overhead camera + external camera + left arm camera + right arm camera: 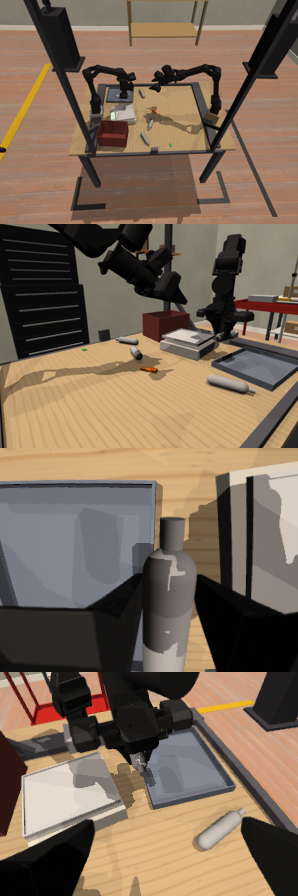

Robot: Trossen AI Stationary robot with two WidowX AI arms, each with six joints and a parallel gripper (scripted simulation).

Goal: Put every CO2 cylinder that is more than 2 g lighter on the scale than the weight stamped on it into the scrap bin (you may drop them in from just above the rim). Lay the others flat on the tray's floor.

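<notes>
The grey tray is 120 mm below my left hand, 110 mm ahead of it and 60 mm to the left of it. Round my left hand: small orange piece 260 mm to the right, 120 mm below, 90 mm behind; then small green piece 410 mm behind, 380 mm to the right, 120 mm below; then red scrap bin 370 mm behind, 90 mm below, 50 mm to the left.
</notes>
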